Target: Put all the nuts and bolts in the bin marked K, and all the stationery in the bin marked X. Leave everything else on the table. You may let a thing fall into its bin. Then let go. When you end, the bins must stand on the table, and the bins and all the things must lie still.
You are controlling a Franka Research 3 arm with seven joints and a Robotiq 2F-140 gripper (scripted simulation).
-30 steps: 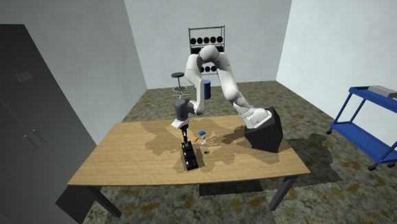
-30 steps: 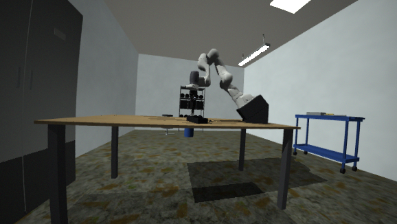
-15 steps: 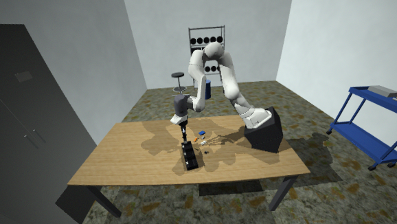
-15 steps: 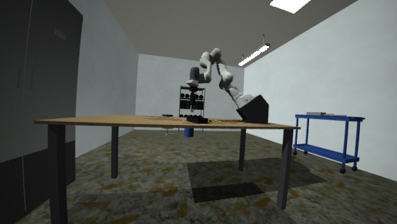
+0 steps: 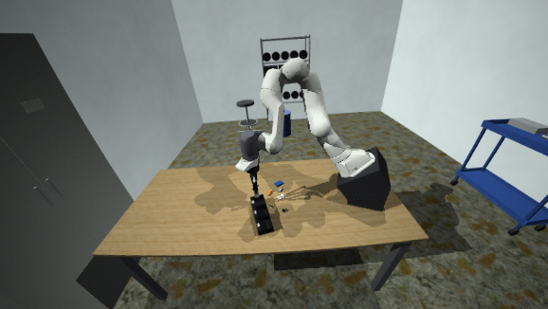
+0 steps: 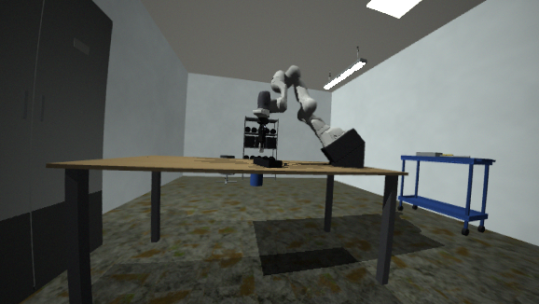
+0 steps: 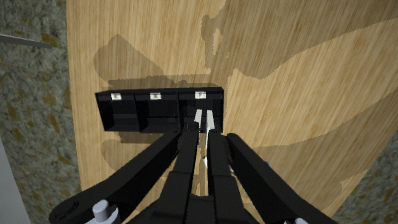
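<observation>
The black bin row is 9 cm to the left of my hand, 9 cm below it and 2 cm behind it. From my hand the other things lie so: brass bolt (10 cm below, 9 cm behind, 2 cm to the left); orange cylinder (10 cm below, 9 cm to the right, 7 cm behind); white domino (15 cm behind, 10 cm below, 5 cm to the right).
</observation>
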